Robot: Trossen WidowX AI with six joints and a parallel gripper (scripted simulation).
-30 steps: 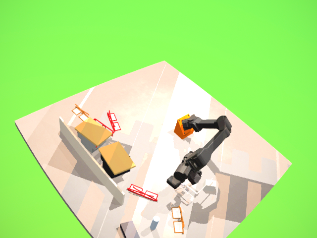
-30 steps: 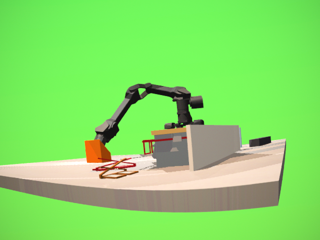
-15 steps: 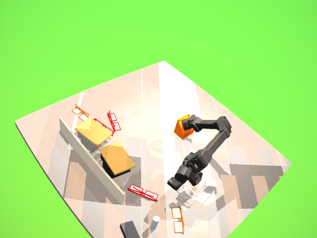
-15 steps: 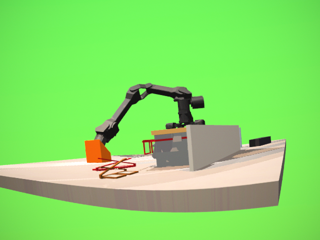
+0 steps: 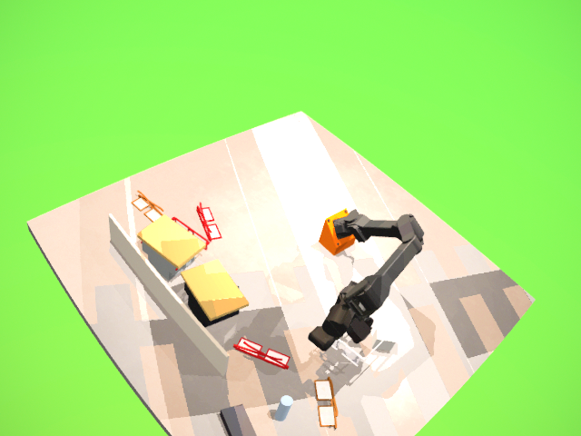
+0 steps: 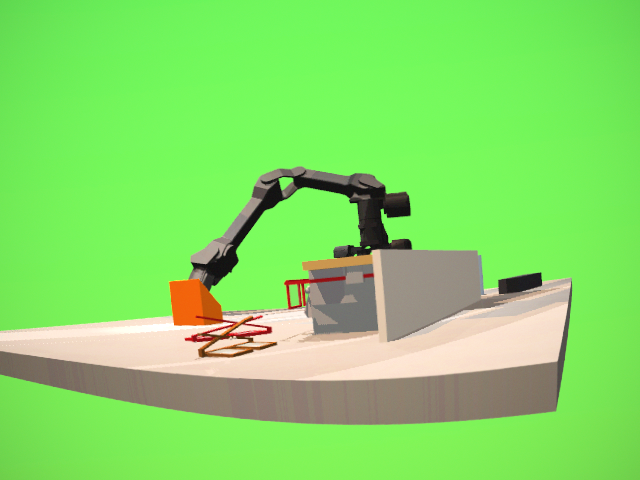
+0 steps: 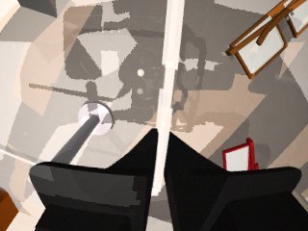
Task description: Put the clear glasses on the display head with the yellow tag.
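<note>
Now: gripper tip 6 cm past the peg, 3 cm to the left of it and 3 cm above it. Round my gripper tip: black display head (27 cm to the right, 19 cm ahead); then white cube (16 cm behind, 7 cm to the left, 3 cm below); then dark box (36 cm ahead, 12 cm to the left, 4 cm below).
</note>
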